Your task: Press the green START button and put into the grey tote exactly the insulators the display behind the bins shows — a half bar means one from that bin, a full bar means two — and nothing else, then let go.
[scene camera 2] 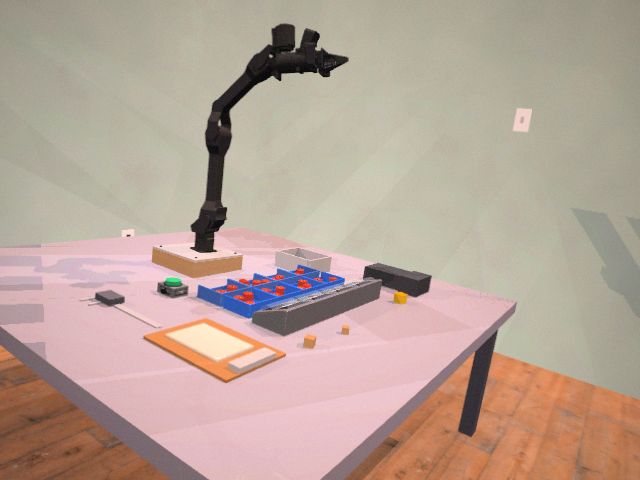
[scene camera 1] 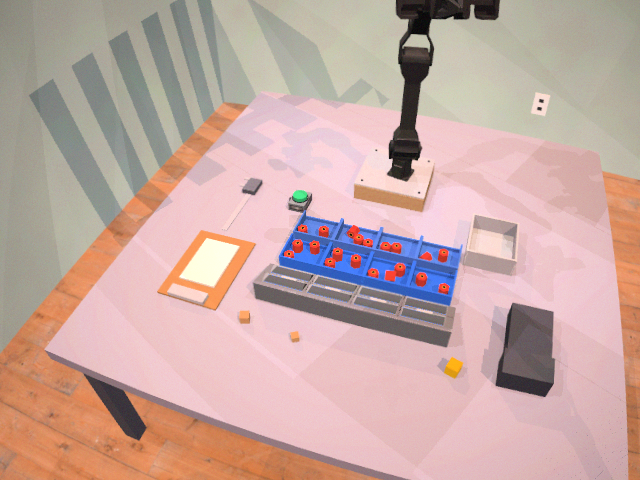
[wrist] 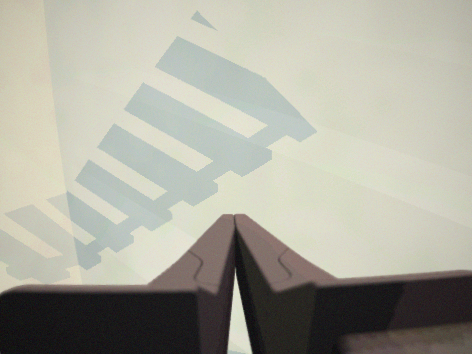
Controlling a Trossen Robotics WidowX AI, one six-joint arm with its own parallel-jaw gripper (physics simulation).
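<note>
My gripper [scene camera 2: 347,59] [wrist: 233,225] is shut and empty, raised high above the table; in scene camera 1 its fingertips are out of view. The green START button [scene camera 1: 299,195] [scene camera 2: 173,281] sits on a small grey box left of the arm's base. The blue bins [scene camera 1: 439,296] [scene camera 2: 237,305] form two rows of four and hold red insulators [scene camera 1: 421,279] [scene camera 2: 248,296], some upright and some lying. The long grey display [scene camera 1: 351,314] [scene camera 2: 330,311] stands along the bins; its bars cannot be read here. The grey tote [scene camera 1: 488,262] [scene camera 2: 294,262] stands beside the bins with no insulator visible inside.
A black block [scene camera 1: 527,351] [scene camera 2: 398,279] and a yellow cube [scene camera 1: 453,367] [scene camera 2: 400,297] lie beyond the display's end. Two small orange cubes [scene camera 1: 244,317] [scene camera 2: 309,341] lie before the display. An orange clipboard [scene camera 1: 232,268] [scene camera 2: 155,337] and a dark plug-like piece [scene camera 1: 252,186] [scene camera 2: 109,297] lie leftward.
</note>
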